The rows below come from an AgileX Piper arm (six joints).
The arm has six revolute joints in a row. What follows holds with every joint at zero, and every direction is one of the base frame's.
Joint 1 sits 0.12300 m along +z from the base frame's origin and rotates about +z.
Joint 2 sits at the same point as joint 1 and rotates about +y.
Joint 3 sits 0.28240 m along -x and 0.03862 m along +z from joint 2 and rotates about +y.
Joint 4 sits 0.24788 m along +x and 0.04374 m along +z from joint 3 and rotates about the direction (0.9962, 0, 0.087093).
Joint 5 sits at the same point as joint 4 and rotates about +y.
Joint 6 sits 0.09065 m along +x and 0.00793 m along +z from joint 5 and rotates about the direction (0.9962, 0, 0.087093).
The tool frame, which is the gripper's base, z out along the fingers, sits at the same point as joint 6; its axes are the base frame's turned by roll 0.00, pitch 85.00 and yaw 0.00 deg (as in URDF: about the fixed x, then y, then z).
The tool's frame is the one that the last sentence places.
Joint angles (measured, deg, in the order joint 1, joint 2, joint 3, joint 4, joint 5, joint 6), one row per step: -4.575, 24.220, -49.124, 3.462, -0.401, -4.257; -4.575, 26.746, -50.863, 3.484, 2.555, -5.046; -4.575, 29.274, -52.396, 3.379, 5.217, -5.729; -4.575, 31.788, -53.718, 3.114, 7.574, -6.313; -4.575, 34.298, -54.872, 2.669, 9.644, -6.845; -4.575, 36.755, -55.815, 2.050, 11.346, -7.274; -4.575, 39.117, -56.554, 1.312, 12.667, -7.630; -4.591, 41.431, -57.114, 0.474, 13.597, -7.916; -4.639, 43.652, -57.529, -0.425, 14.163, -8.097; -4.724, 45.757, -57.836, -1.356, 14.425, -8.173; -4.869, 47.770, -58.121, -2.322, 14.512, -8.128; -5.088, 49.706, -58.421, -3.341, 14.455, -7.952; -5.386, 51.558, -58.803, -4.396, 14.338, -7.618; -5.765, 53.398, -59.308, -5.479, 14.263, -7.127; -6.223, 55.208, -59.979, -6.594, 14.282, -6.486; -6.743, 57.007, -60.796, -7.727, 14.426, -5.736
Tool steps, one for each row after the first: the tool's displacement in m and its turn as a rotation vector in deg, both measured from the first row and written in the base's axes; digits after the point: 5 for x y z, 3 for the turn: 0.01166, -0.00065, 0.00244, -0.463, 3.786, -0.209; 0.02385, -0.00138, 0.00373, -0.958, 7.486, -0.407; 0.03642, -0.00222, 0.00387, -1.513, 11.083, -0.628; 0.04929, -0.00319, 0.00304, -2.183, 14.568, -0.911; 0.06220, -0.00430, 0.00121, -2.917, 17.849, -1.246; 0.07484, -0.00549, -0.00146, -3.702, 20.864, -1.619; 0.08741, -0.00682, -0.00488, -4.523, 23.623, -2.036; 0.09955, -0.00825, -0.00877, -5.317, 26.071, -2.479; 0.11107, -0.00979, -0.01293, -6.060, 28.205, -2.938; 0.12195, -0.01150, -0.01707, -6.727, 30.092, -3.429; 0.13225, -0.01345, -0.02102, -7.316, 31.743, -3.975; 0.14186, -0.01569, -0.02445, -7.781, 33.165, -4.569; 0.15116, -0.01828, -0.02750, -8.099, 34.491, -5.211; 0.16003, -0.02126, -0.02990, -8.276, 35.710, -5.916; 0.16862, -0.02461, -0.03186, -8.332, 36.893, -6.674
